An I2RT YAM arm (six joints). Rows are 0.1 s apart.
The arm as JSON. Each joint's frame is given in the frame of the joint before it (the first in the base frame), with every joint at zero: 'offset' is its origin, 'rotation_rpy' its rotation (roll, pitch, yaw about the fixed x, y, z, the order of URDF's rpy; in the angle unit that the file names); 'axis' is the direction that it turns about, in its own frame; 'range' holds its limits. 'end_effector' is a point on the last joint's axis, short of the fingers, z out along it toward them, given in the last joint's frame.
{
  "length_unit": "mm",
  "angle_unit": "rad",
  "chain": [
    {
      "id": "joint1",
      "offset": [
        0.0,
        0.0,
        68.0
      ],
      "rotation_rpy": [
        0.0,
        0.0,
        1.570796
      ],
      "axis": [
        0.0,
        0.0,
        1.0
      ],
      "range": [
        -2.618,
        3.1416
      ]
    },
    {
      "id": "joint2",
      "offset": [
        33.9,
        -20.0,
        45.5
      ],
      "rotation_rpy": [
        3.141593,
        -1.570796,
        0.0
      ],
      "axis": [
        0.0,
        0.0,
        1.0
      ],
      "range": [
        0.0,
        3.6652
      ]
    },
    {
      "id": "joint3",
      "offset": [
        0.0,
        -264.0,
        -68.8
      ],
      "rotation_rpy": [
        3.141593,
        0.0,
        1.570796
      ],
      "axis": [
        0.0,
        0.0,
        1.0
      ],
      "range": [
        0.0,
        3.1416
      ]
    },
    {
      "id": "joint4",
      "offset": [
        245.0,
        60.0,
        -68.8
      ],
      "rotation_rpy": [
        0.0,
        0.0,
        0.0
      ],
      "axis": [
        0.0,
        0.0,
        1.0
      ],
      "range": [
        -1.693,
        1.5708
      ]
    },
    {
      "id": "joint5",
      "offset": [
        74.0,
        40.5,
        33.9
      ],
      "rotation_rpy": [
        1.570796,
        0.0,
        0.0
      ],
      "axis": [
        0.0,
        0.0,
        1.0
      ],
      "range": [
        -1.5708,
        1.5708
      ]
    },
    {
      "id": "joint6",
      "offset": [
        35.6,
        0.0,
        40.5
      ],
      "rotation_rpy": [
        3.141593,
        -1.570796,
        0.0
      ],
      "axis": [
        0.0,
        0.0,
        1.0
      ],
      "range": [
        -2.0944,
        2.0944
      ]
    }
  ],
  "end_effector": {
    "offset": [
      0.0,
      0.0,
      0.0
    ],
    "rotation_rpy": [
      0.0,
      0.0,
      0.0
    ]
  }
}
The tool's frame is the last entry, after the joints.
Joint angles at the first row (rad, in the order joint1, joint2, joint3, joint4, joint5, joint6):
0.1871, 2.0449, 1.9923, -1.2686, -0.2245, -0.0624
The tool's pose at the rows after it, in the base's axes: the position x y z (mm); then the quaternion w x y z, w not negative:
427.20 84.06 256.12 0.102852 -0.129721 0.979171 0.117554
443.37 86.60 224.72 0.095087 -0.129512 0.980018 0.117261
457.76 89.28 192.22 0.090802 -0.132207 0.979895 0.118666
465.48 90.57 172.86 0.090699 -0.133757 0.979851 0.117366
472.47 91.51 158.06 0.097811 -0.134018 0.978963 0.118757
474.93 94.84 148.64 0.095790 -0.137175 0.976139 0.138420
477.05 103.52 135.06 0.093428 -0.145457 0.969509 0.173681
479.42 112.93 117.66 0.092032 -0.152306 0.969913 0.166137
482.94 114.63 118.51 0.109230 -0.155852 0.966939 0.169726
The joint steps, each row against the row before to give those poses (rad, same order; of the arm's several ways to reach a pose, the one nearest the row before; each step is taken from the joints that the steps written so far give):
-0.0110, 0.0874, -0.0001, 0.0584, -0.0004, 0.0000
-0.0008, 0.0774, 0.0000, 0.0614, -0.0004, -0.0019
0.0000, 0.0775, 0.0001, 0.0682, -0.0038, -0.0061
0.0000, 0.0450, 0.0000, 0.0443, 0.0023, -0.0034
-0.0008, 0.0347, 0.0000, 0.0492, -0.0023, 0.0004
0.0031, 0.0221, -0.0001, 0.0210, -0.0396, 0.0000
0.0118, 0.0294, -0.0053, 0.0370, -0.0706, 0.0011
0.0191, 0.0377, -0.0011, 0.0385, 0.0175, 0.0034
0.0015, 0.0004, 0.0004, 0.0359, -0.0053, 0.0000

